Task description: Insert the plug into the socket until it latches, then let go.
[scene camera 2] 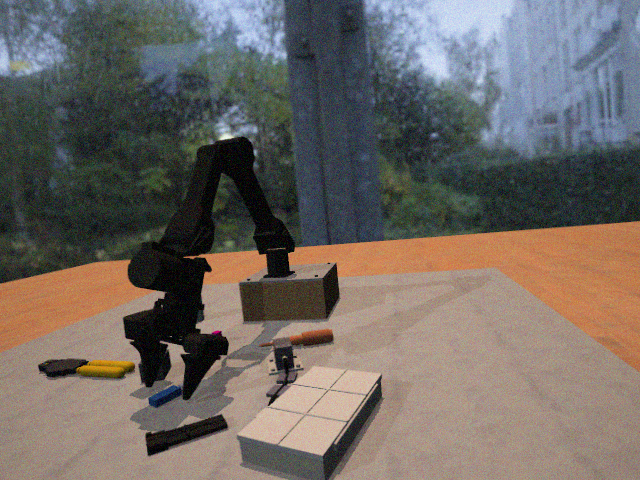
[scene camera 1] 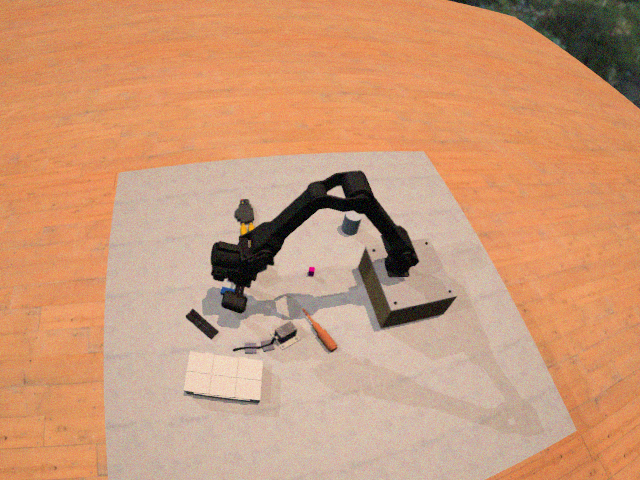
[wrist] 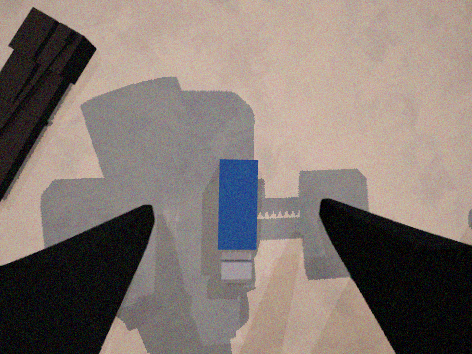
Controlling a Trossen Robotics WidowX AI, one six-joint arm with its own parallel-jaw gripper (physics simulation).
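Frame: origin at the arm's base, x left, y up, z ahead, level; centimetres.
Where they show: gripper, fingertip midpoint: (scene camera 2: 166, 393) (scene camera 1: 230, 291) (wrist: 237, 209); arm's base, origin of the base link: (scene camera 2: 279, 275) (scene camera 1: 396, 267).
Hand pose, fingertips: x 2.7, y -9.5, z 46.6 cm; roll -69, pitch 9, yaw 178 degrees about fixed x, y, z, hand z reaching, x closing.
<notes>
Each offset is from my fingertips to the centre of the thing.
The blue plug {dy -0.3, dx +0.1, dz -0.7 cm} (scene camera 1: 226, 290) (scene camera 2: 164, 396) (wrist: 238, 205) lies flat on the grey mat, its pale metal tip toward the bottom of the wrist view. My gripper (scene camera 2: 168, 391) (wrist: 237, 209) is open above the plug. In the wrist view its black fingertips stand on either side of the plug, with a gap on each side. In scene camera 1 the arm hides part of the gripper. The socket appears to be the small dark grey block {dy +1.3, dx +13.5, dz -14.8 cm} (scene camera 1: 285, 331) (scene camera 2: 283, 354) on a pale base plate with a black cable. Its opening cannot be made out.
A black bar {dy -0.2, dx +10.5, dz +7.6 cm} (scene camera 1: 201, 323) (scene camera 2: 186, 434) (wrist: 37, 75) lies near the plug. A white tiled box {dy +0.8, dx +26.5, dz +1.0 cm} (scene camera 1: 223, 376) (scene camera 2: 310, 408) stands beyond the socket's cable. An orange screwdriver {dy +0.4, dx +11.6, dz -24.1 cm} (scene camera 1: 323, 335) (scene camera 2: 312, 337), yellow-handled pliers (scene camera 1: 244, 211) (scene camera 2: 105, 368), a magenta cube {dy +0.3, dx -7.5, dz -23.7 cm} (scene camera 1: 311, 271) and a grey cylinder {dy +2.6, dx -25.9, dz -37.9 cm} (scene camera 1: 351, 224) are around.
</notes>
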